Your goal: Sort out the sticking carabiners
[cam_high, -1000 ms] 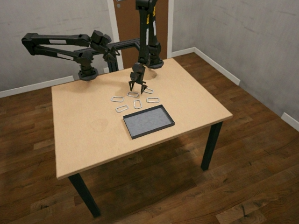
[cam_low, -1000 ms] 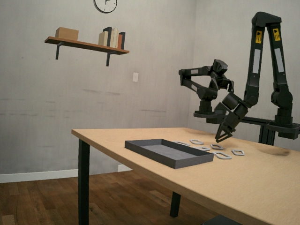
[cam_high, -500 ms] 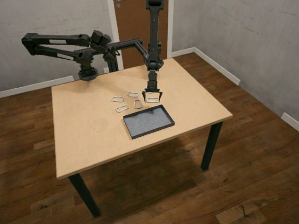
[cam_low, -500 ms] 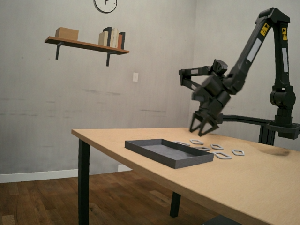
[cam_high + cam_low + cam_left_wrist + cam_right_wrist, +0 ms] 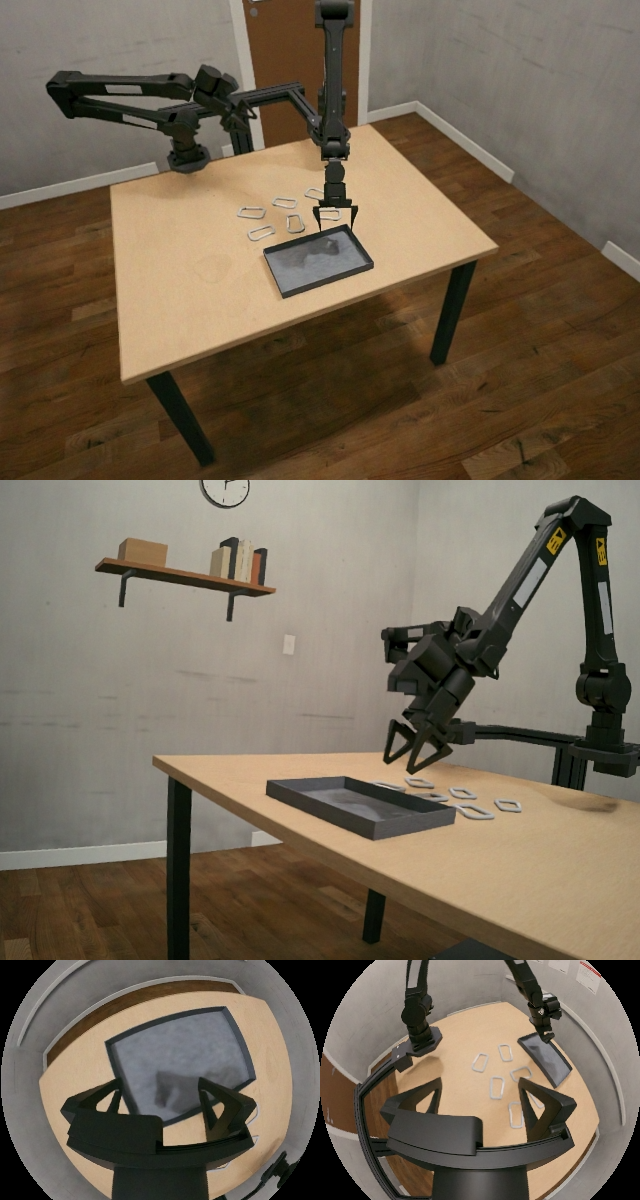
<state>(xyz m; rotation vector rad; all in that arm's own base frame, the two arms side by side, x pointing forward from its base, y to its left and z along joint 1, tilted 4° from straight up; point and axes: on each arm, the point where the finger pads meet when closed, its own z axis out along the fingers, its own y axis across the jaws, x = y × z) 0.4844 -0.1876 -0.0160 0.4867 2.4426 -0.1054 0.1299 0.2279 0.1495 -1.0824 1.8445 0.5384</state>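
My left gripper is now 3 cm short of the grey tray, 7 cm to the left of it and 9 cm above it.
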